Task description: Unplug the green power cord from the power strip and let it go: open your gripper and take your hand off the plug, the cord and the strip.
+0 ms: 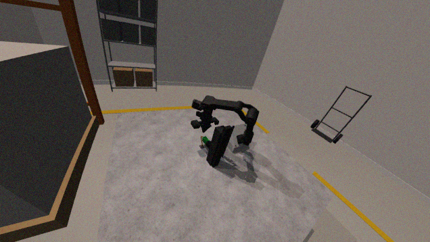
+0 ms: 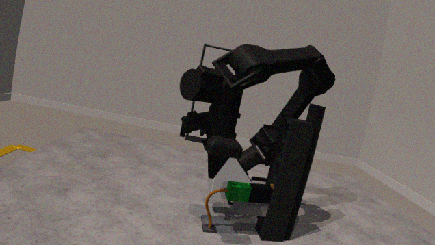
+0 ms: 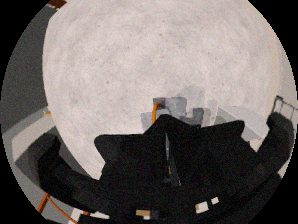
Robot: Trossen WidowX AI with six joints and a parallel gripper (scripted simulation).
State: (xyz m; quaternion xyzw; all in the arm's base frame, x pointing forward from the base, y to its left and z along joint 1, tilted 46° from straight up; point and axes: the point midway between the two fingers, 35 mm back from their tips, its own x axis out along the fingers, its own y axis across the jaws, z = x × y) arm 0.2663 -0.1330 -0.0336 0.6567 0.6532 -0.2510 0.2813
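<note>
Now: gripper tip 80 mm to the right of the green plug and 10 mm above it.
</note>
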